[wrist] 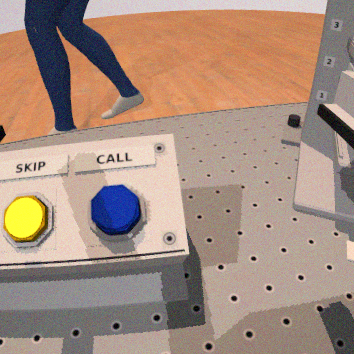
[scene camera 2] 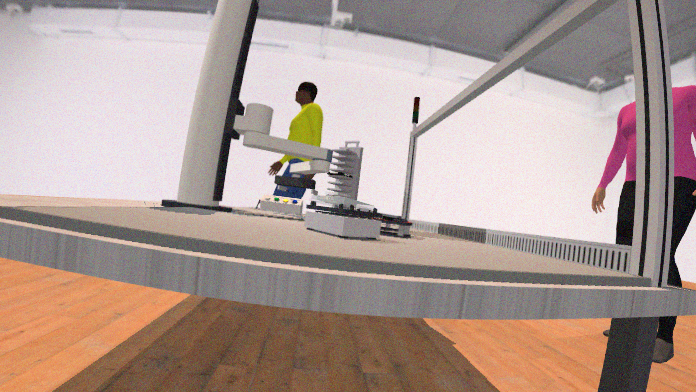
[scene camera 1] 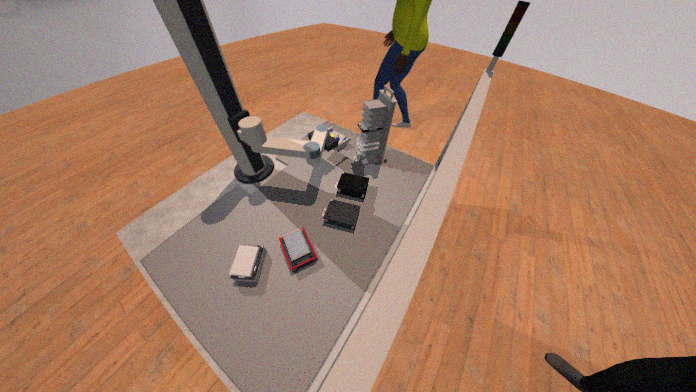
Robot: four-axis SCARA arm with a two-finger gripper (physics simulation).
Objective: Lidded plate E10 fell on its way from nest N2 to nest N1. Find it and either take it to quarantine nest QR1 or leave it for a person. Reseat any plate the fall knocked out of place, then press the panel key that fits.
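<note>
My gripper is open and empty, above and in front of the key panel. The wrist view shows the yellow SKIP key and the blue CALL key; the panel's left part is out of that view. In scene camera 1, two black nests stand nearer the camera than the rack. A grey-blue plate sits on a red-edged nest, left of them. A white-topped plate sits farther left. Nest labels are unreadable. I cannot identify E10.
A tall numbered rack stands right of the panel. A person in yellow stands behind the panel and rack. A person in pink is at the right. A light rail edges the table; the arm's column stands left.
</note>
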